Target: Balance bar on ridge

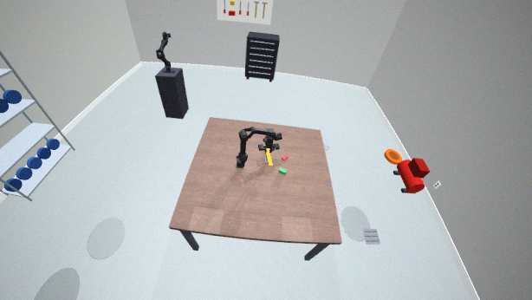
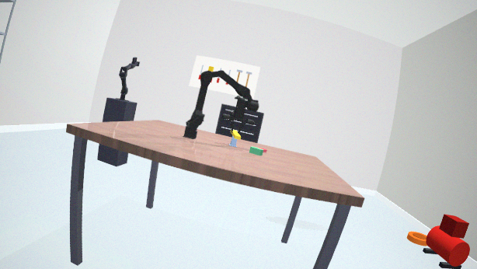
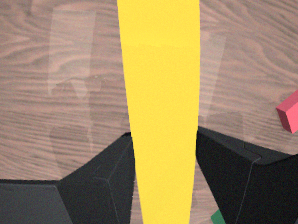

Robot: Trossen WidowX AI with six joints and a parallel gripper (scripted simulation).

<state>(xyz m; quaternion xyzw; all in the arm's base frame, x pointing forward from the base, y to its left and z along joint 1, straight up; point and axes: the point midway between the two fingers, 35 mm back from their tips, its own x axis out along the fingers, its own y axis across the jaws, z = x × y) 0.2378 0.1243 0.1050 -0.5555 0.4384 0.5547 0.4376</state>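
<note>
The yellow bar lies 10 mm ahead of my gripper tip and 30 mm to the right of it. From my gripper tip the other things lie so: red block: 170 mm ahead, 30 mm to the left, 60 mm below; then green block: 150 mm ahead, 150 mm to the right, 50 mm below.
</note>
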